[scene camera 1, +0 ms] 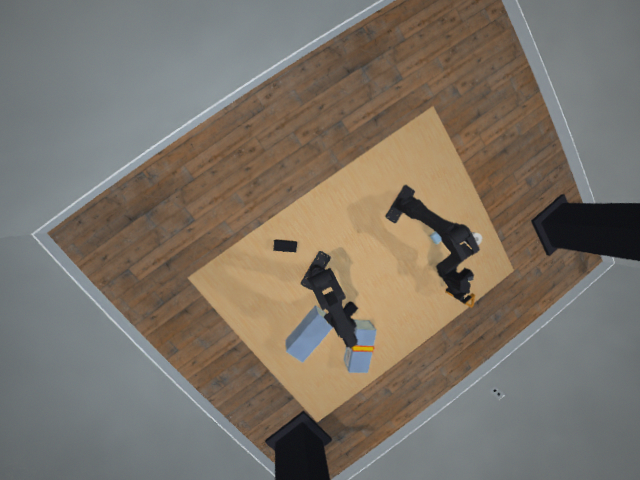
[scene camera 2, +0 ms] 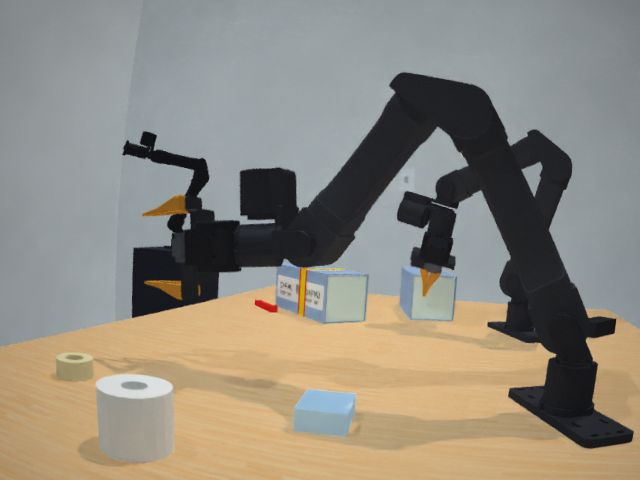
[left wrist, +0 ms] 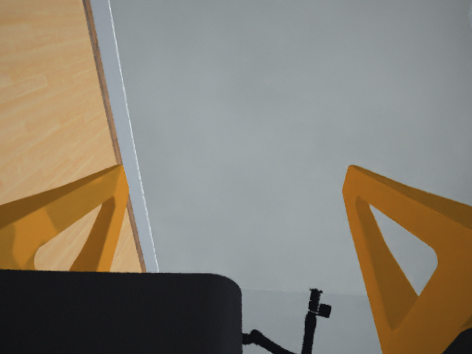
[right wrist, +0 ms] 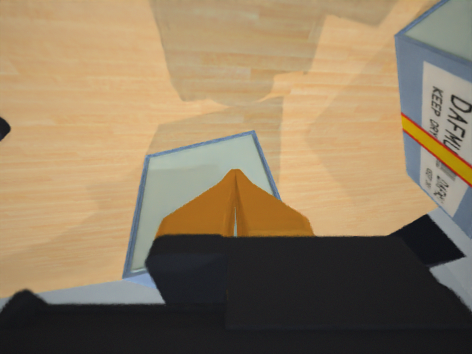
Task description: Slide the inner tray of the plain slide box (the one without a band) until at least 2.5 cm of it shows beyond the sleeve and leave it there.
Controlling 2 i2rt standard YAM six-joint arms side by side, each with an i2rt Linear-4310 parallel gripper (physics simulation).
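Frame: origin at the left arm's base, x left, y up, z ahead, level; metres.
Where they show: left gripper, fingertip midpoint: (scene camera 1: 465, 302) (scene camera 2: 145, 248) (left wrist: 235, 177); right gripper, fingertip midpoint: (scene camera 1: 330, 316) (scene camera 2: 423, 295) (right wrist: 235, 176); left arm's base at its link origin: (scene camera 1: 399, 204) (scene camera 2: 564, 416); right arm's base at its link origin: (scene camera 1: 315, 270) (scene camera 2: 518, 333).
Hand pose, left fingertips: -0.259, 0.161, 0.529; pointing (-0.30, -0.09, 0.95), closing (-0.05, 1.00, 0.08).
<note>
Each offset is from my left fingertips to the top centre of the thing, as dx, dy, dz.
The plain blue slide box @(-0.552, -0.054, -0.598) (scene camera 1: 309, 336) (scene camera 2: 407, 297) lies flat at the lower left of the table in scene camera 1. The pale end face of its inner tray @(-0.435, -0.058, -0.580) (scene camera 2: 436, 304) (right wrist: 175, 180) looks flush with the sleeve's rim; no tray length shows beyond it. The far end is hidden in the wrist view. My right gripper (scene camera 2: 424, 294) (right wrist: 235, 176) is shut and empty, pointing down in front of that end face; whether it touches the face I cannot tell. My left gripper (scene camera 2: 144, 248) (left wrist: 235, 177) is wide open and empty, raised at the table's edge, far from the box.
A banded slide box @(-0.494, -0.054, -0.316) (scene camera 1: 360, 359) (scene camera 2: 341, 297) (right wrist: 435, 125) lies beside the plain one. A red bar @(-0.532, -0.145, -0.195) (scene camera 2: 265, 305), a beige ring @(+0.137, -0.136, +0.067) (scene camera 2: 63, 367), a white roll @(+0.331, -0.101, -0.058) (scene camera 2: 135, 423) and a light blue block @(+0.237, -0.136, -0.243) (scene camera 2: 324, 413) (scene camera 1: 435, 237) lie on the table. A black block @(-0.231, -0.126, -0.929) (scene camera 1: 284, 245) lies behind the right arm's base.
</note>
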